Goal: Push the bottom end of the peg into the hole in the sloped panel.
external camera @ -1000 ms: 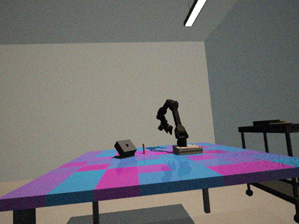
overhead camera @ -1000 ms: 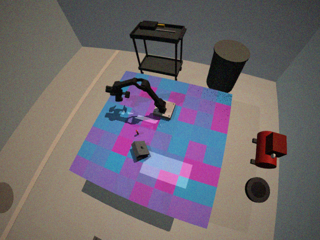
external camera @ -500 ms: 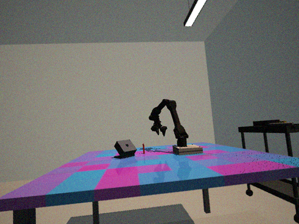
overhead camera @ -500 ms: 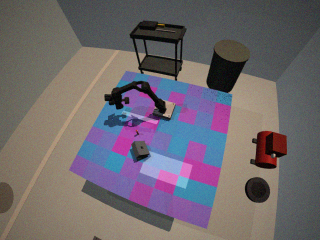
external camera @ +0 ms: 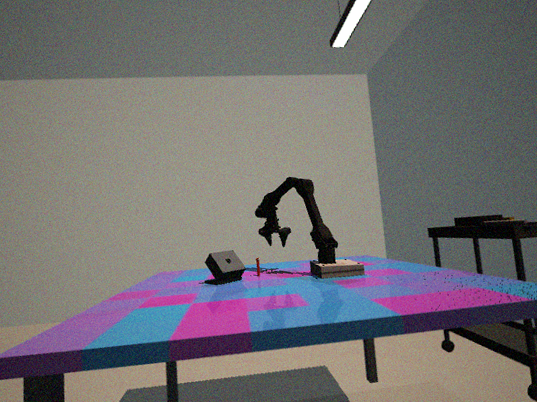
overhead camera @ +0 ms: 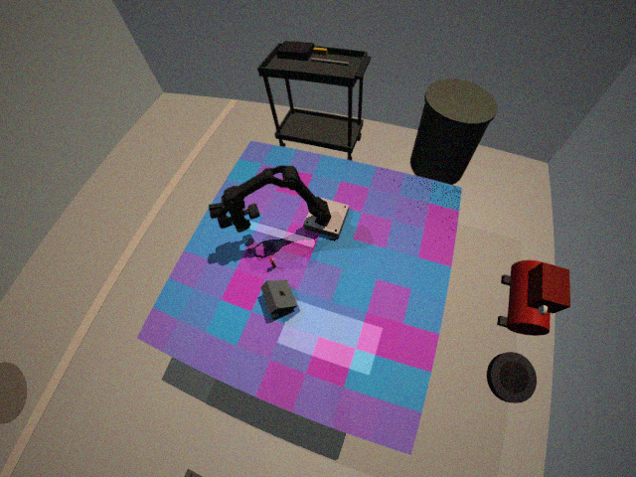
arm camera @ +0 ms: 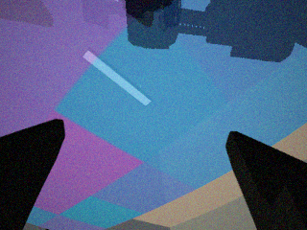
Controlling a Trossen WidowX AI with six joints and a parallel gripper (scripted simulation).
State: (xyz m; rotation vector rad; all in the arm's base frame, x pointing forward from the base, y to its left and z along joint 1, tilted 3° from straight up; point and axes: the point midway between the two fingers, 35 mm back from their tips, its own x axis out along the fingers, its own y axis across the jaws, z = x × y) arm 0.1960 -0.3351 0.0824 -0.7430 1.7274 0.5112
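Now: gripper tip 11 cm short of the dark red peg, 22 cm to the right of it and 6 cm above it. The rest, counted from my gripper tip: grey sloped panel: 25 cm ahead, 32 cm to the left, 5 cm below.
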